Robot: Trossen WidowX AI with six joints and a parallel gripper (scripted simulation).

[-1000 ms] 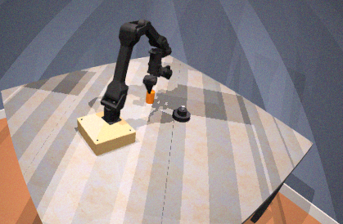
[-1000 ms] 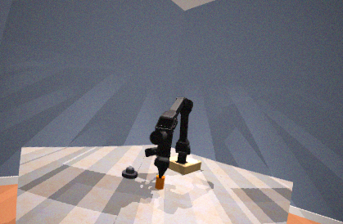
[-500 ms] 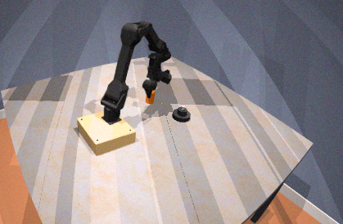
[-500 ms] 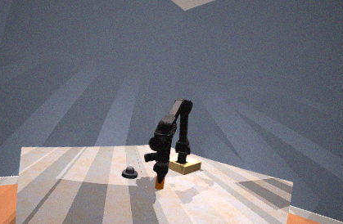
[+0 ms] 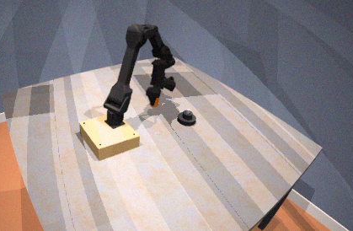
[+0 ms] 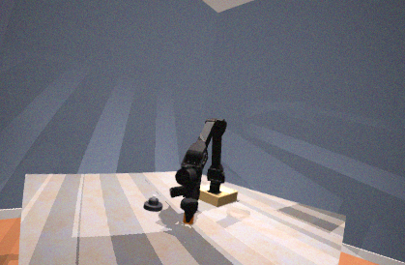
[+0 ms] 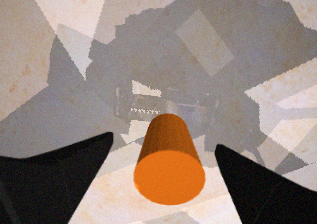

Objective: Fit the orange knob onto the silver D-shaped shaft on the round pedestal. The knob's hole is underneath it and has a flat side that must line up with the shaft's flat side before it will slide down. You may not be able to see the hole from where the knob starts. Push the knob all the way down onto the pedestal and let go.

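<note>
My gripper tip is now 20 mm below the orange knob. Also, from my gripper tip: round pedestal: 190 mm to the right, 20 mm ahead, 10 mm above.
</note>
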